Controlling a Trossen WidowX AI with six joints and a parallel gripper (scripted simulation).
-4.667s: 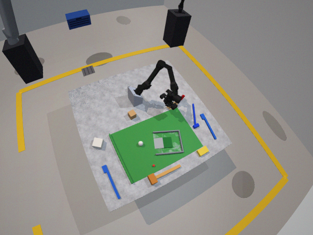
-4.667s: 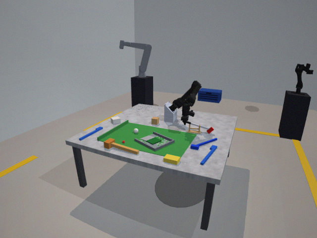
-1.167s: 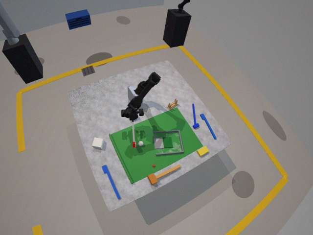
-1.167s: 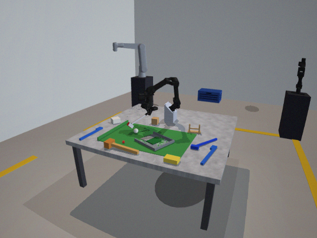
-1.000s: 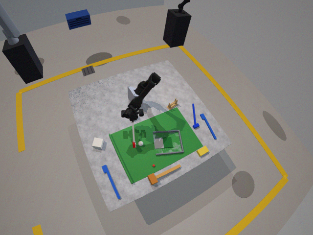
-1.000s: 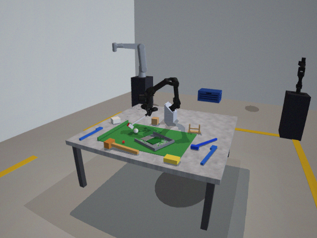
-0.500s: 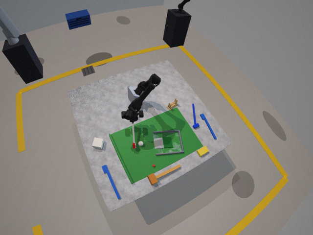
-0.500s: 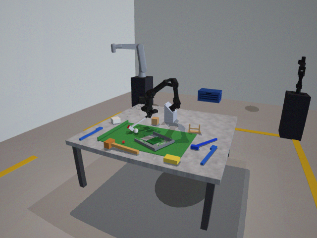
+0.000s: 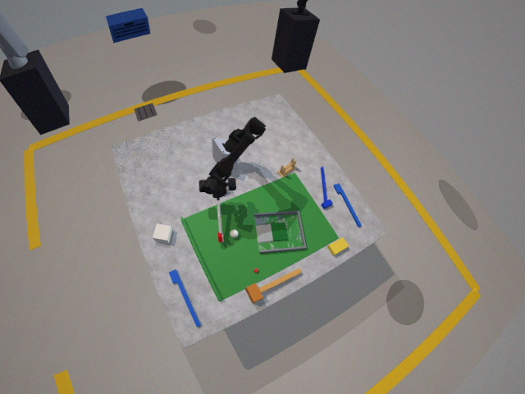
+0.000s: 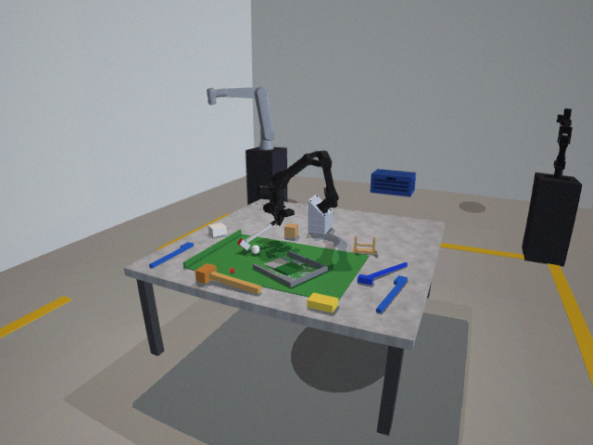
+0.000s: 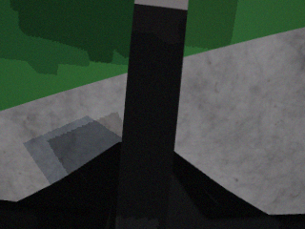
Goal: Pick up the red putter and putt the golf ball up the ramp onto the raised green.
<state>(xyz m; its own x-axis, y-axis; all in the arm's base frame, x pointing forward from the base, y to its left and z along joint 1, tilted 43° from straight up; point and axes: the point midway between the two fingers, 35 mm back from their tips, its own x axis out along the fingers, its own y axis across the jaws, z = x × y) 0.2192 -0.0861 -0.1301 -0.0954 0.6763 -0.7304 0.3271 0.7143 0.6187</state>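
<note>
My gripper tip is 7 cm past the tan cube, 5 cm above it and 4 cm to the right of it. Round my gripper tip: white golf ball 23 cm ahead, 5 cm below, 1 cm to the right; then red putter 12 cm ahead, 4 cm to the right, 1 cm below; then white block 35 cm to the right, 8 cm ahead, 5 cm below.
</note>
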